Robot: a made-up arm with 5 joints.
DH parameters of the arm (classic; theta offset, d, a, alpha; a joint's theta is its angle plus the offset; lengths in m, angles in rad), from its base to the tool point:
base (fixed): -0.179 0 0.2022 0
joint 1: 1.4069 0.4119 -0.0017 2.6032
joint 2: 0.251 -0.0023 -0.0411 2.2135
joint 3: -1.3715 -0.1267 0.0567 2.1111
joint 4: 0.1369 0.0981 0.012 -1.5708
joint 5: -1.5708 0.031 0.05 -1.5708
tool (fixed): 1.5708 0.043 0 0
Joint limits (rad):
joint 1: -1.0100..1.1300
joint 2: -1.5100..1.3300
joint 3: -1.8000..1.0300
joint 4: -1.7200..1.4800
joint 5: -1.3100..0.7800
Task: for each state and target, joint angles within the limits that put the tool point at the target. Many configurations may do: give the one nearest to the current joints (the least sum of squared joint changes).
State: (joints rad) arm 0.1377 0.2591 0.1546 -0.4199 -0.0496
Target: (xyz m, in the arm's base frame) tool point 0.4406 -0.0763 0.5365
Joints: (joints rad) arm 0.9965 0.0255 0.2015 -0.3840 0.1043
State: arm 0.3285 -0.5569 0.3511 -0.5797 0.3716
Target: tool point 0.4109 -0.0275 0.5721
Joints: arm 0.3492 -0.5564 0.3627 -0.4540 0.3104
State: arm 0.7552 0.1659 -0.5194 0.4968 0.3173
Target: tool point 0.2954 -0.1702 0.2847
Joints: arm 0.8721 0.3294 -1.0715 1.1251 0.7800
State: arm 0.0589 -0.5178 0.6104 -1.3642 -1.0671
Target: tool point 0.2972 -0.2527 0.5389
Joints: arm -0.1911 -0.1880 0.3889 -1.3290 -1.0989
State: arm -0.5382 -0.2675 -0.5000 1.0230 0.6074
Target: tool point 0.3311 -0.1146 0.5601
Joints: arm -0.1737 -0.7808 0.3318 0.6283 0.7560
